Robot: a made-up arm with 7 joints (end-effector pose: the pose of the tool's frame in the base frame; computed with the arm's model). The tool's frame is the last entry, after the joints.
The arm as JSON. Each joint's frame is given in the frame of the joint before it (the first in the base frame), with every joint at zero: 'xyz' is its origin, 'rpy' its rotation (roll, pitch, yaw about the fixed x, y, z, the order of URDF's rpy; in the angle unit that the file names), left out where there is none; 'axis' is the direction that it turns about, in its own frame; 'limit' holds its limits. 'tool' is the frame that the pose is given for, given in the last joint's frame.
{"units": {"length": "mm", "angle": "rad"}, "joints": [
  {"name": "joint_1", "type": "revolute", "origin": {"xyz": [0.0, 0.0, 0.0], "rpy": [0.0, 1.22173, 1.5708]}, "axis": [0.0, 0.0, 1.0], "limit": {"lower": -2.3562, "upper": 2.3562}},
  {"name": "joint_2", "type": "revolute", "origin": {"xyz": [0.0, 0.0, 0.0], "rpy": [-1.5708, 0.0, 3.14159]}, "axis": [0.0, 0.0, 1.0], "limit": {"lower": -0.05, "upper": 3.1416}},
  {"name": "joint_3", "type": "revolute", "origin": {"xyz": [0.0, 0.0, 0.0], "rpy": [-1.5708, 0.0, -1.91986]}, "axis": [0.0, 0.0, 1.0], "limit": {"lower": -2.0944, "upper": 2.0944}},
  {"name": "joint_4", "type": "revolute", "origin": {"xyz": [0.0, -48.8, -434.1], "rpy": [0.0, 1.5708, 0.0]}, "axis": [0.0, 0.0, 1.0], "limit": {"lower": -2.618, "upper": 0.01}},
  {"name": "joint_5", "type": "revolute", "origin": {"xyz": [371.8, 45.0, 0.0], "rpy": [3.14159, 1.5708, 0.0]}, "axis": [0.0, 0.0, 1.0], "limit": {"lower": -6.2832, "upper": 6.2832}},
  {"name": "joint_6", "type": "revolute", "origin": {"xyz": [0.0, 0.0, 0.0], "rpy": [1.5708, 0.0, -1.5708]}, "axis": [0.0, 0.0, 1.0], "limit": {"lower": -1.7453, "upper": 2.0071}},
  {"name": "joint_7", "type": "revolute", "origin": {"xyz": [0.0, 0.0, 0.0], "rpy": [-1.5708, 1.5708, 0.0]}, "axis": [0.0, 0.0, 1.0], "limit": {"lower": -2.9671, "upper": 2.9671}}
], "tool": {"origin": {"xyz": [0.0, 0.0, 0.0], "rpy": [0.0, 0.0, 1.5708]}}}
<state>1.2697 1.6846 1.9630 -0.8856 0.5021 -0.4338 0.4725</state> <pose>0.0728 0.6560 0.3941 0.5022 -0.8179 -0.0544 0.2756</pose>
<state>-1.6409 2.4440 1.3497 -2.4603 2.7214 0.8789 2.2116</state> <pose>-0.3594 -0.0199 0.0403 -0.4089 -0.6017 -0.1966 0.6573</pose>
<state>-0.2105 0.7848 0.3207 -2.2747 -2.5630 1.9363 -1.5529</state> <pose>0.3685 0.2159 -0.0100 0.6514 0.4433 0.5165 0.3354</pose>
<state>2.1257 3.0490 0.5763 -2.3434 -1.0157 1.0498 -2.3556</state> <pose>0.0744 0.0554 -0.3927 -0.4224 0.0452 0.3905 0.8168</pose>
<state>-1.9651 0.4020 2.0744 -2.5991 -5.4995 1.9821 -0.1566</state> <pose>0.1679 0.2625 0.0145 -0.3736 -0.8724 0.2872 0.1301</pose>
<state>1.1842 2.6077 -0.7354 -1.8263 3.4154 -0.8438 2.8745</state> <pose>0.1414 0.5419 -0.0993 0.2540 0.5810 -0.7043 0.3193</pose>
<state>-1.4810 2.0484 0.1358 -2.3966 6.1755 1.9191 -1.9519</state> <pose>-0.0394 0.0580 0.3784 0.9051 0.2088 0.0441 0.3678</pose>
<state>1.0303 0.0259 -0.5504 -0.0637 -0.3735 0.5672 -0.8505</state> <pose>-0.6410 -0.1130 -0.4796 -0.3641 0.5153 -0.5581 0.5389</pose>
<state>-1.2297 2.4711 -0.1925 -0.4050 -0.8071 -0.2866 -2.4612</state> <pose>-0.3175 0.5564 0.4931 0.3365 0.8841 -0.3065 0.1057</pose>
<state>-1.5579 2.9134 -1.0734 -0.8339 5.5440 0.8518 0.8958</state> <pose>-0.4582 0.5212 0.3452 0.8936 0.0232 0.4377 0.0965</pose>
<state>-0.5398 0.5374 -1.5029 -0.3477 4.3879 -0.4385 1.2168</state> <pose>0.4239 0.2539 -0.6418 0.1302 0.1089 -0.8893 0.4246</pose>
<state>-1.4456 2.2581 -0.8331 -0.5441 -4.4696 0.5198 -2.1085</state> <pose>-0.0979 0.6830 0.4080 0.7680 -0.2022 -0.1462 0.5899</pose>
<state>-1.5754 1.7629 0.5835 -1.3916 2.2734 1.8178 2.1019</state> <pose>-0.1377 0.4226 0.5143 -0.6888 -0.1948 0.2314 0.6589</pose>
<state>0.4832 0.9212 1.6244 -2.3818 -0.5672 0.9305 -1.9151</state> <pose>-0.0076 0.3574 0.1561 0.7950 0.5365 -0.0521 0.2783</pose>
